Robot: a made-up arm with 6 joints.
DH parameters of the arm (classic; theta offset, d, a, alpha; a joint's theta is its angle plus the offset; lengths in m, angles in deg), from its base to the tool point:
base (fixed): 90 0.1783 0 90
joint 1: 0 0.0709 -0.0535 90
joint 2: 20.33 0 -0.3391 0
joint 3: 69.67 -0.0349 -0.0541 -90
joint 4: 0 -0.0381 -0.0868 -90
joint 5: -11.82 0 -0.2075 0
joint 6: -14.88 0 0.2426 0
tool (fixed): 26.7 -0.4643 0 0
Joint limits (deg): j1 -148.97..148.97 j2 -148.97..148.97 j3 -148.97..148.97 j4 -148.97..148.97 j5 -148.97..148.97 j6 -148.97..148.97
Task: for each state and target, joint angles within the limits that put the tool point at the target. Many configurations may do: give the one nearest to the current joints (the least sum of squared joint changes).
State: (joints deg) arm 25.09 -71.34 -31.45 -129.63 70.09 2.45
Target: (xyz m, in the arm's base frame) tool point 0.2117 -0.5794 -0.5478
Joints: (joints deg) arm 58.31 -36.46 -38.52 -101.62 62.90 -51.09
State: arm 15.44 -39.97 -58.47 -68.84 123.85 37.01
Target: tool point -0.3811 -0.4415 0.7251
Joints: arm -27.01 -13.18 -22.69 -100.53 118.21 34.16
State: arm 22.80 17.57 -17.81 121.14 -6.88 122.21
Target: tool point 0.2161 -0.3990 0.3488
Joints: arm 21.88 50.17 10.03 142.14 -12.61 99.22
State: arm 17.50 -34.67 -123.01 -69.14 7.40 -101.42
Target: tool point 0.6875 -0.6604 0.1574
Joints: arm 22.73 -21.24 -122.83 -69.26 9.71 -96.49
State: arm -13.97 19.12 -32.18 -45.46 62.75 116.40
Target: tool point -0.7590 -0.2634 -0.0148
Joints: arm -7.90 20.38 -19.52 -23.80 56.51 104.10
